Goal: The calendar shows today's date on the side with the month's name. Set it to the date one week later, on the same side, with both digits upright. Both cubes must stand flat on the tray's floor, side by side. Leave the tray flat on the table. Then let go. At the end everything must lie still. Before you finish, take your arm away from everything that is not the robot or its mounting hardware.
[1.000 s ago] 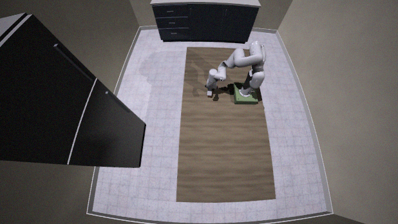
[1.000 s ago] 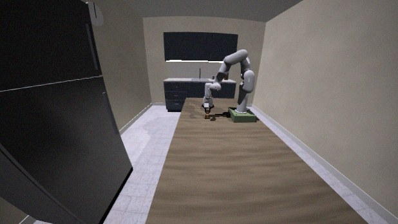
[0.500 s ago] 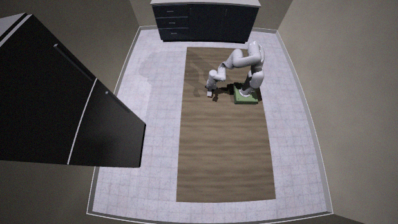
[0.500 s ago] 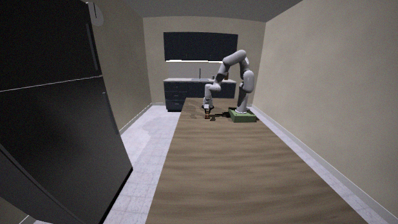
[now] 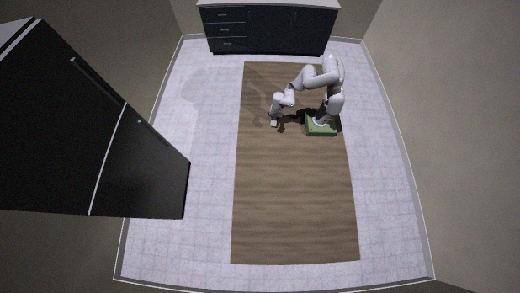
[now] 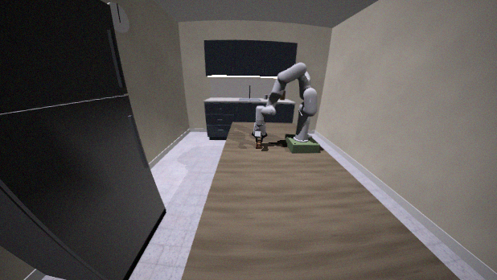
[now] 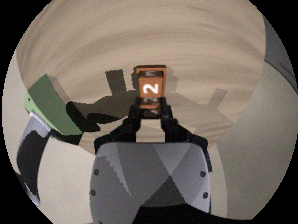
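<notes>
My gripper is now 40 mm above the calendar tray and 20 mm to the right of it. The rest, counted from my hand: calendar cube: 30 mm to the left, 30 mm below, 10 mm ahead.
</notes>
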